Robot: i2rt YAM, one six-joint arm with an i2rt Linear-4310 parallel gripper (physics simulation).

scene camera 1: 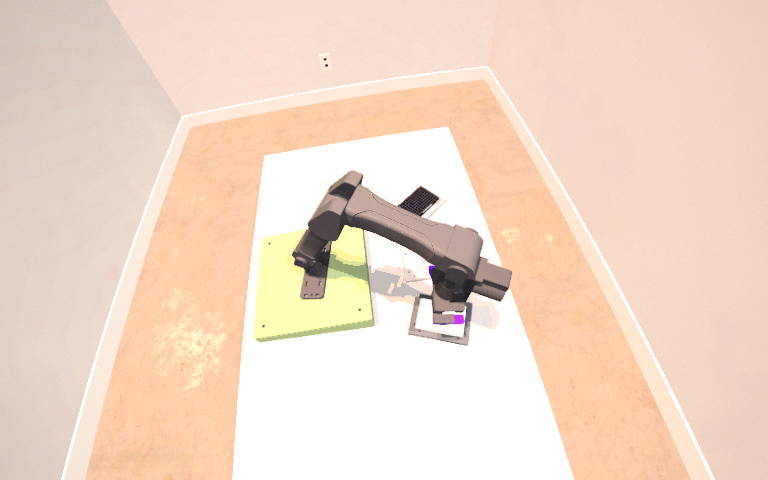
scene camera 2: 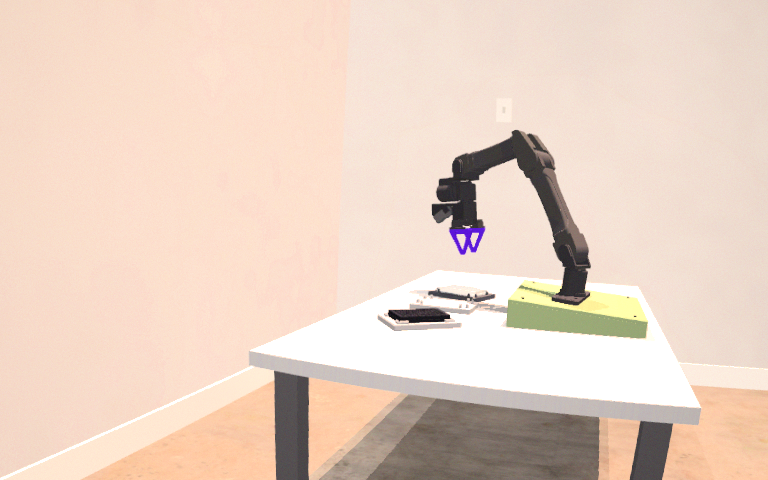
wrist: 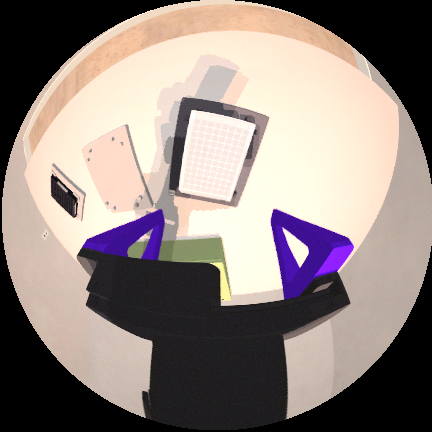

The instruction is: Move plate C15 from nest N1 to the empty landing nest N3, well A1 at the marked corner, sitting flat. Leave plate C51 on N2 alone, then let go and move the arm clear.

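A white gridded plate [scene camera 1: 425, 318] [scene camera 2: 461, 290] [wrist: 217, 155] lies in a dark grey nest [scene camera 1: 438, 339] [scene camera 2: 488, 296] [wrist: 186, 105]. An empty pale nest [scene camera 1: 416, 266] [scene camera 2: 441, 306] [wrist: 112, 170] lies in the middle of the row. A black plate [scene camera 1: 419, 201] [scene camera 2: 419, 315] [wrist: 63, 195] sits on another pale nest [scene camera 2: 419, 325] [wrist: 82, 201]. Plate and nest labels cannot be read. My gripper [scene camera 1: 445, 294] [scene camera 2: 468, 252] [wrist: 217, 214] is open and empty, high above the table near the white plate. The wrist and fingers partly hide that plate in scene camera 1.
The arm stands on a yellow-green base block [scene camera 1: 283, 283] [scene camera 2: 577, 322] [wrist: 226, 282] beside the nest row. All of it stands on a white table [scene camera 1: 368, 407] [scene camera 2: 509, 362] [wrist: 325, 125]. The arm's shadow falls across the table between the block and the nests. Walls surround the table.
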